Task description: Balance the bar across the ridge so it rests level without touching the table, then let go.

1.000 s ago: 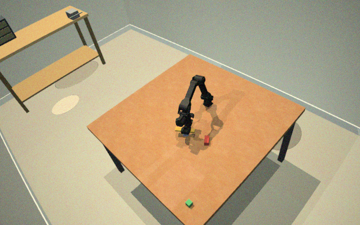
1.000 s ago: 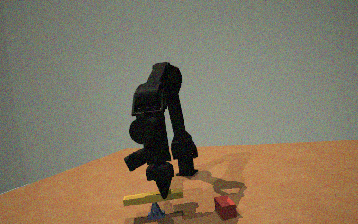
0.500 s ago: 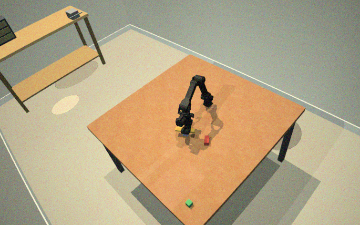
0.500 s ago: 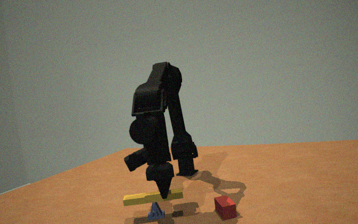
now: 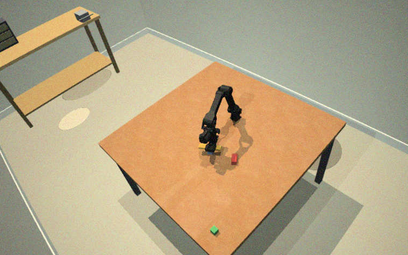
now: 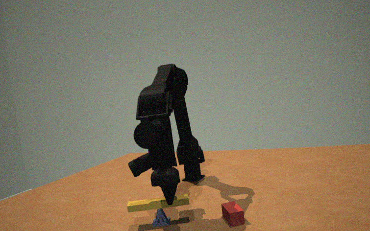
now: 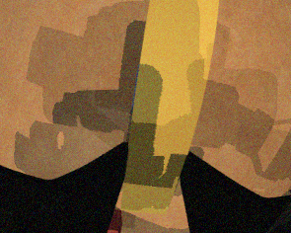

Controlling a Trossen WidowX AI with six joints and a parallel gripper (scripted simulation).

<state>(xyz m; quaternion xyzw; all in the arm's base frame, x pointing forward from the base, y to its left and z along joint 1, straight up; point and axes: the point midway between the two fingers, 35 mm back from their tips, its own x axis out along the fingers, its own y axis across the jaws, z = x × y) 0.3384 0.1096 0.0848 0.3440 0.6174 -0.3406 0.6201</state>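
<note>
The yellow bar is 2 cm ahead of my gripper tip and 2 cm to the right of it. Also, from my gripper tip: red block 3 cm behind, 15 cm to the left, 3 cm below; green cube 40 cm ahead, 39 cm to the left, 3 cm below.
</note>
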